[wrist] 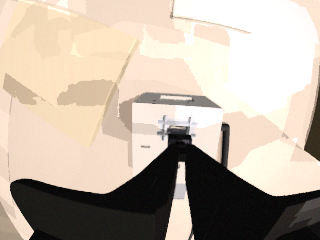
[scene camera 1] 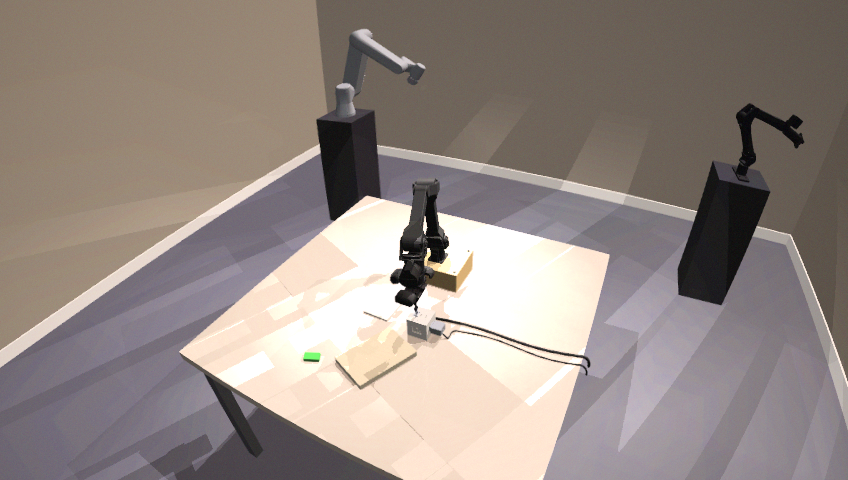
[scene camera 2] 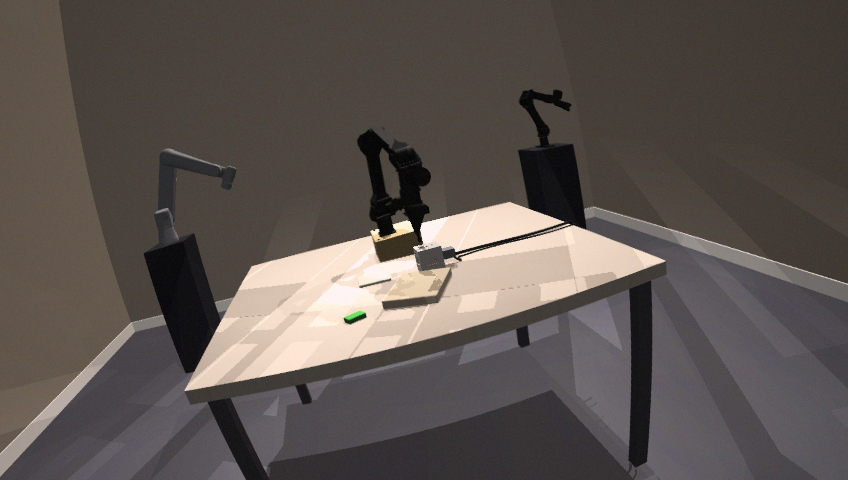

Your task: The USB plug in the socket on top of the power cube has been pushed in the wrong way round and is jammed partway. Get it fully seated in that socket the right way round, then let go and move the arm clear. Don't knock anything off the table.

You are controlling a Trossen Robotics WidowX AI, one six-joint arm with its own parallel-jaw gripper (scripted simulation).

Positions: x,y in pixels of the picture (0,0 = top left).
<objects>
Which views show the flat tan board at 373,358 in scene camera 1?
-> The wrist view, scene camera 1 and scene camera 2: all of them.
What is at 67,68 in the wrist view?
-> A flat tan board.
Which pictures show my gripper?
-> The wrist view, scene camera 1 and scene camera 2: all of them.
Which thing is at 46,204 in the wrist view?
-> My gripper.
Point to a flat tan board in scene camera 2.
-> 424,287
</objects>
